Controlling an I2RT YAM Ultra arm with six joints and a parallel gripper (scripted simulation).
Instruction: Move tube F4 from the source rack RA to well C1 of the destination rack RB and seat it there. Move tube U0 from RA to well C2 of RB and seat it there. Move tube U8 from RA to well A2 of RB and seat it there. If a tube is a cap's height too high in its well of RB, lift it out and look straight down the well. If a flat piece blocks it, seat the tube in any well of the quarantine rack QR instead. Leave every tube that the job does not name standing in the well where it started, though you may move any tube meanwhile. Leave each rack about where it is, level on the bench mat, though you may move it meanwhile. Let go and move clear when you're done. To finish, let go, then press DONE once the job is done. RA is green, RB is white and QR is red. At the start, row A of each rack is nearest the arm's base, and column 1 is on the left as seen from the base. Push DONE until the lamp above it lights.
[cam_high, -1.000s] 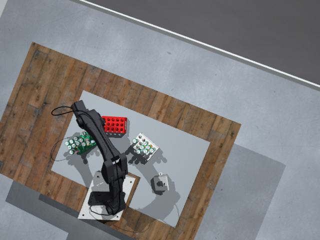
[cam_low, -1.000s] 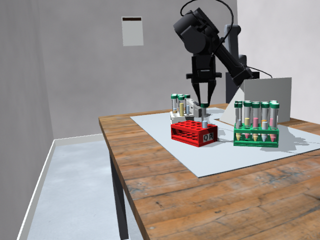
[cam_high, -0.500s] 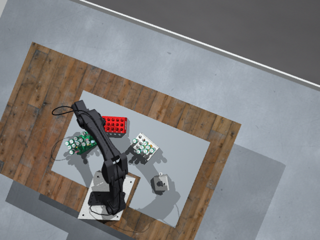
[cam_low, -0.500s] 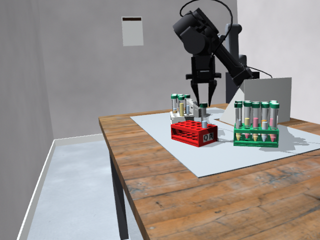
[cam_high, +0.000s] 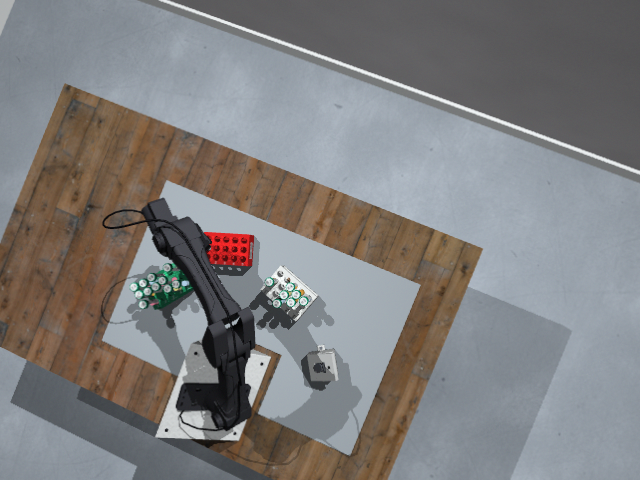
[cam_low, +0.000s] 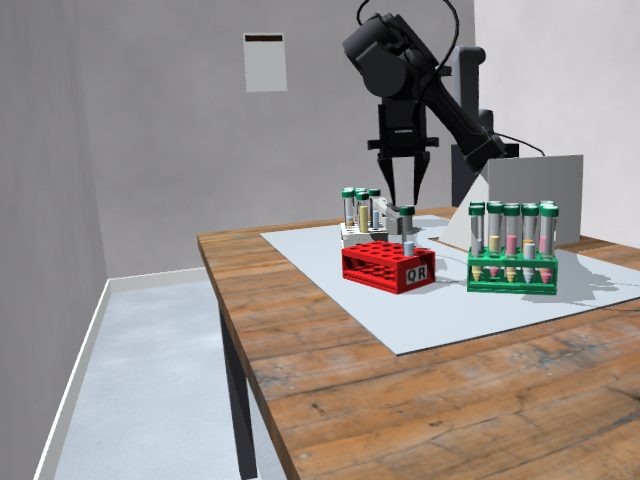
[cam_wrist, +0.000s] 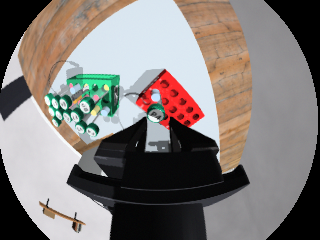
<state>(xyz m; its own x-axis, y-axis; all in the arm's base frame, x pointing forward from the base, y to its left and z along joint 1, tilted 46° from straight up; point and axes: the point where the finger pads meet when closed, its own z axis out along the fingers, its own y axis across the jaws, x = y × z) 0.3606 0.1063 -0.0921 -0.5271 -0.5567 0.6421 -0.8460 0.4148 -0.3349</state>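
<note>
Now: the tube with yellow filling 20 cm to the right of my hand, 7 cm below it and 3 cm behind it. Round my hand: red rack QR 11 cm below, 4 cm to the right, 1 cm ahead; then tube 7 cm below, 1 cm to the left; then white rack RB 24 cm to the right, 11 cm below, 5 cm behind.
</note>
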